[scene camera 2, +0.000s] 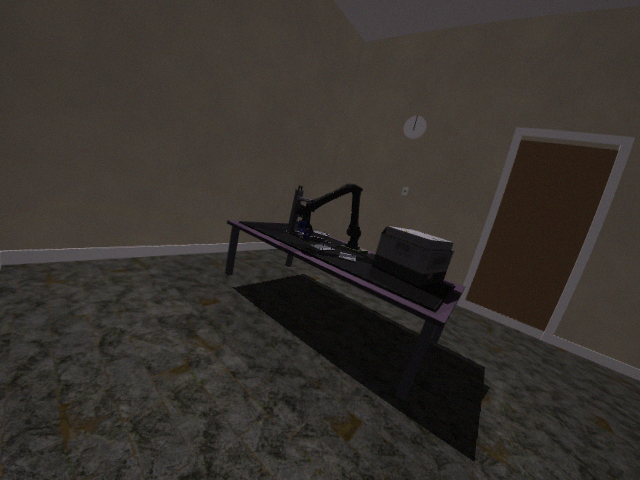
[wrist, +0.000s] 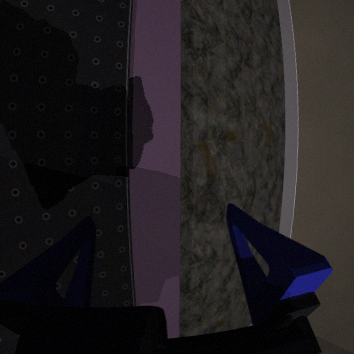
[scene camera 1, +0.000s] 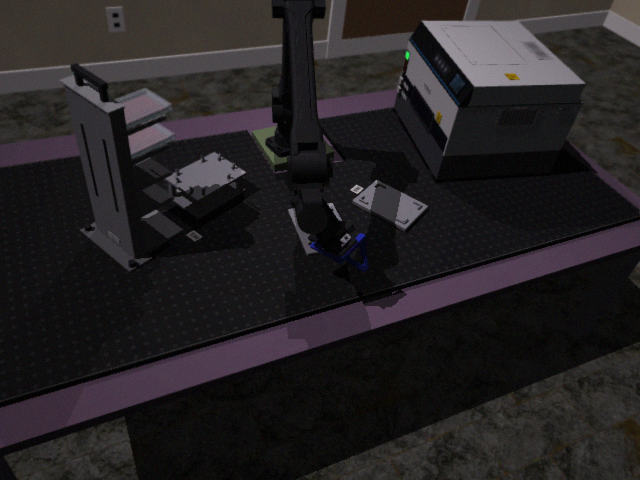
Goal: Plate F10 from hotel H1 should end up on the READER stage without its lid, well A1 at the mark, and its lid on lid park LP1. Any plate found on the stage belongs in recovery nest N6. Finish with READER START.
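Places are measured from the arm's base along level axes (x back, y right, z up), in centimetres.
Pixels of known places: gripper, fingertip midpoint: [scene camera 2: 304, 236] [wrist: 159, 216] [scene camera 1: 354, 265]; arm's base at its link origin: [scene camera 2: 351, 247] [scene camera 1: 289, 144].
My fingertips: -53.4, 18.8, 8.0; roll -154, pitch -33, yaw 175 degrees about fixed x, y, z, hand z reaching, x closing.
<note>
Ahead of a thing's pixels: the offset from my fingertips to its top centre, as dx, dy, dz. "spot": to the spot under its first point.
My gripper [scene camera 1: 354, 267] [scene camera 2: 304, 231] [wrist: 159, 216] has blue fingers. It is open with nothing between them, over the front part of the dark mat near the table's front edge. A tall grey tower [scene camera 1: 105, 170] stands at the left in scene camera 1. An upper clear plate with pink contents {+41.3, +28.7, +23.3} [scene camera 1: 147, 107] and a lower one {+41.3, +28.7, +16.2} [scene camera 1: 149, 139] show behind it. Their labels cannot be read. A light platform with dark pins {+45.9, +11.3, -1.6} [scene camera 1: 206, 174] stands right of the tower. The reader-like instrument {+31.5, -70.3, +20.6} [scene camera 1: 516, 118] [scene camera 2: 413, 253] shows a green light. Which fixture is READER stage, LP1 or N6 cannot be told.
A pale flat holder with corner brackets {+18.8, -28.2, -7.4} [scene camera 1: 408, 212] lies between my arm and the instrument. Another pale holder [scene camera 1: 301, 229] is partly hidden under my wrist. The arm's green base plate [scene camera 1: 280, 164] is at the back. The table's purple front edge {spot: -8.7, -23.8, -10.4} [scene camera 1: 449, 283] [wrist: 156, 50] runs beside the gripper.
</note>
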